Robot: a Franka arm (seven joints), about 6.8 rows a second.
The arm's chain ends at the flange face. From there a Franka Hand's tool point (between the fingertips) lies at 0.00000 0.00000 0.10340 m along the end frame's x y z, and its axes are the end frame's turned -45 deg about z.
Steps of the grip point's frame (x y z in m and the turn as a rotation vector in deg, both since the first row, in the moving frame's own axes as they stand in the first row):
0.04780 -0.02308 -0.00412 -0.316 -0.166 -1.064
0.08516 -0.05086 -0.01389 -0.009 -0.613 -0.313
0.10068 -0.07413 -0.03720 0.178 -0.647 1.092
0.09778 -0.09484 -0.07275 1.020 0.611 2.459
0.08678 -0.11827 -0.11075 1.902 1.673 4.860
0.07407 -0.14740 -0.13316 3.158 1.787 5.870
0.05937 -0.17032 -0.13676 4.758 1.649 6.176
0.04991 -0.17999 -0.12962 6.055 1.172 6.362
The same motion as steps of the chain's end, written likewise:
0.01728 -0.05073 -0.00412 -0.341 0.106 -1.064
0.02502 -0.09698 -0.01388 -0.440 -0.427 -0.313
0.01983 -0.12420 -0.03719 -0.332 -0.583 1.092
0.00256 -0.13411 -0.07273 1.153 -0.289 2.459
-0.02217 -0.14042 -0.11065 2.528 -0.162 4.860
-0.05043 -0.15022 -0.13295 3.497 -0.969 5.870
-0.07494 -0.15405 -0.13636 4.530 -2.198 6.176
-0.08629 -0.15303 -0.12902 5.110 -3.453 6.362

